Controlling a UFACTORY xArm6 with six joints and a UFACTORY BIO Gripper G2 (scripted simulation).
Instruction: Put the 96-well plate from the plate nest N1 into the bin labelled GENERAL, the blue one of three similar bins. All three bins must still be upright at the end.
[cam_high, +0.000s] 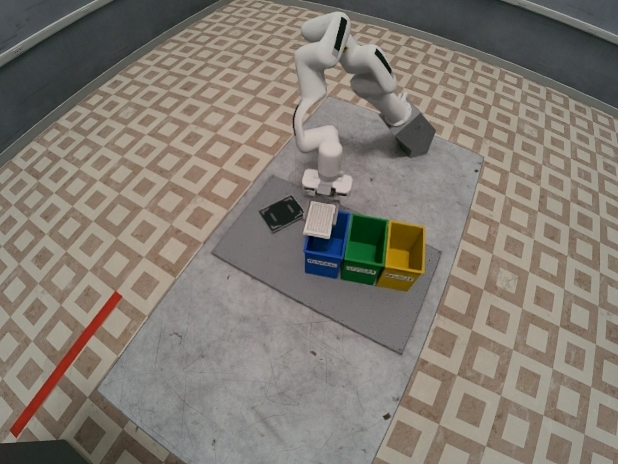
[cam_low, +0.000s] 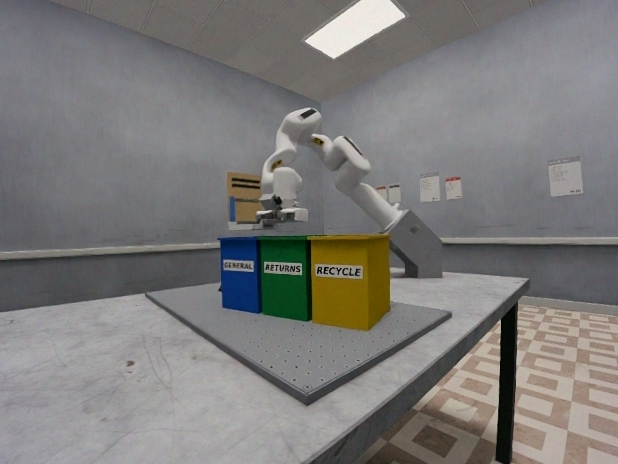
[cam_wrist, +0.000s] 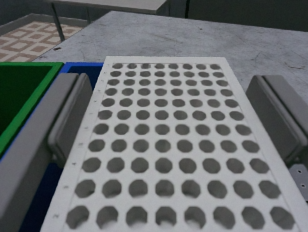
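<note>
My gripper is now 13 cm above the blue general bin, 4 cm to the right of it and 1 cm short of it. Round my hand: white 96-well plate (1 cm below); green returns bin (16 cm to the left, 13 cm below, 3 cm behind); black plate nest N1 (21 cm below, 20 cm to the right, 7 cm behind).
</note>
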